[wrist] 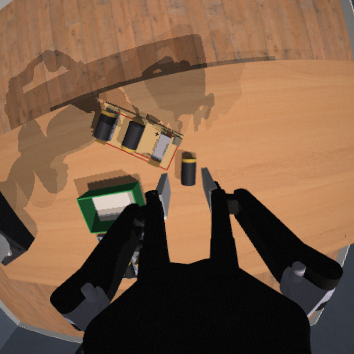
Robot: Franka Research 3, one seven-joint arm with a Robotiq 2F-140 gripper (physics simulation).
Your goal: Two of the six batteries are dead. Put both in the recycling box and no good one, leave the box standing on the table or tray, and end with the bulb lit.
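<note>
A black battery with a yellow end band (188, 170) lies on the table just beyond the fingertips. My gripper (185, 179) is partly open and empty, above the table. The battery holder (149, 132) sits tilted in the view at upper left. It bears two black batteries, one at its left end (106, 125) and one in the middle (133, 135); the bay at its right end shows a bare grey lining. The green recycling box (89, 215) stands upright left of the gripper, with a pale and grey inside partly covered by a gripper link. I cannot make out a lit bulb.
Partly hidden dark and metallic items (132, 262) show below the green box, behind the left gripper link. A black object with a grey part (14, 232) stands at the left edge. The wooden table (280, 130) has a curved far edge beyond the holder, with shadows across it.
</note>
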